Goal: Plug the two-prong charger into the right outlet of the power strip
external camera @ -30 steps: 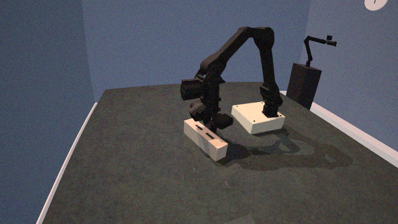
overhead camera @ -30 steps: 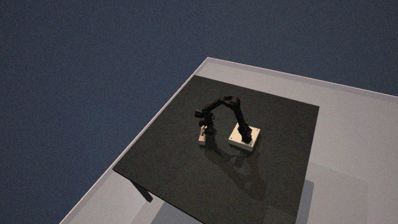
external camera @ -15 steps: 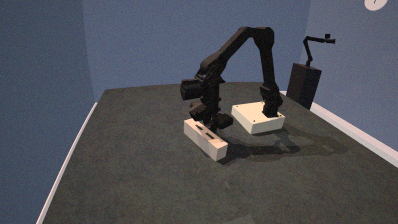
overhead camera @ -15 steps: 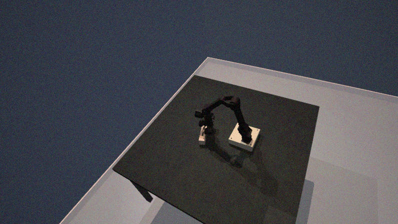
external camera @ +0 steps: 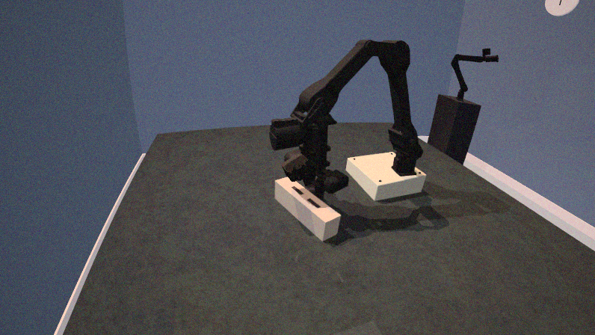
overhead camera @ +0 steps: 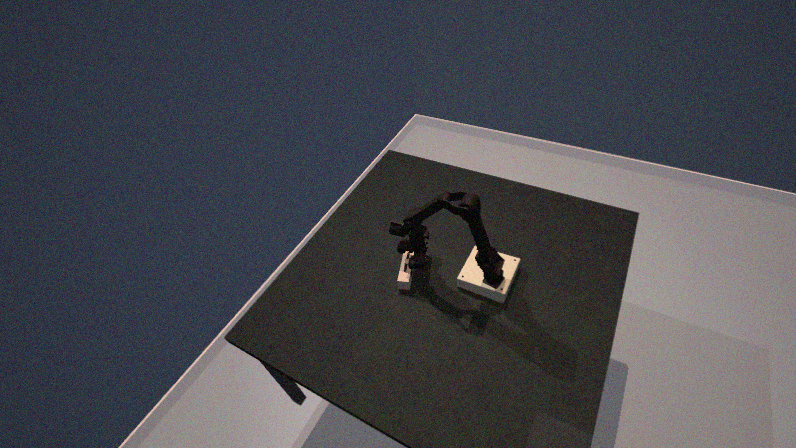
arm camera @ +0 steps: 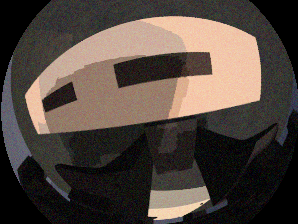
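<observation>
The dark charger lies 20 mm ahead of my gripper tip, 10 mm to the left of it and 10 mm above it.
</observation>
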